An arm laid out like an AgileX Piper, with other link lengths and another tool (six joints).
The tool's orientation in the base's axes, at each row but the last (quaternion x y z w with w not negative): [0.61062 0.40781 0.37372 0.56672]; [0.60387 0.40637 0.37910 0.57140]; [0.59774 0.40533 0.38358 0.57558]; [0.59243 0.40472 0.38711 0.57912]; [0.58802 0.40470 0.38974 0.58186]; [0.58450 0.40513 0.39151 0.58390]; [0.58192 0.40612 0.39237 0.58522]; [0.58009 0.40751 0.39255 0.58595]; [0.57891 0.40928 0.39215 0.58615]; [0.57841 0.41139 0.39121 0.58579]
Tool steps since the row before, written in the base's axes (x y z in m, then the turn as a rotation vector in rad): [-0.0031 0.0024 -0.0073 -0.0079 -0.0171 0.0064]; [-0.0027 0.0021 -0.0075 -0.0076 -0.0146 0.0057]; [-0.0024 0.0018 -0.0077 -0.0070 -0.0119 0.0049]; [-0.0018 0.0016 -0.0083 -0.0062 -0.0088 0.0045]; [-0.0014 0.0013 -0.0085 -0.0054 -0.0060 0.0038]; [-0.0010 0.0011 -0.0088 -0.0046 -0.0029 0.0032]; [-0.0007 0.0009 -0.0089 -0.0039 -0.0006 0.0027]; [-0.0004 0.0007 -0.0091 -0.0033 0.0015 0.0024]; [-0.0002 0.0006 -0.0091 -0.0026 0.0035 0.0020]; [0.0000 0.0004 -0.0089 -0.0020 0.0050 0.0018]
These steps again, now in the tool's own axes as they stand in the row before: [0.0011 -0.0076 -0.0032 -0.0189 0.0062 -0.0011]; [0.0010 -0.0077 -0.0028 -0.0164 0.0055 -0.0018]; [0.0008 -0.0078 -0.0026 -0.0137 0.0047 -0.0022]; [0.0009 -0.0084 -0.0020 -0.0105 0.0043 -0.0026]; [0.0008 -0.0085 -0.0016 -0.0076 0.0037 -0.0029]; [0.0008 -0.0088 -0.0012 -0.0044 0.0031 -0.0033]; [0.0008 -0.0089 -0.0009 -0.0020 0.0026 -0.0034]; [0.0007 -0.0091 -0.0006 0.0002 0.0024 -0.0036]; [0.0007 -0.0091 -0.0004 0.0023 0.0020 -0.0037]; [0.0006 -0.0089 -0.0001 0.0039 0.0019 -0.0037]
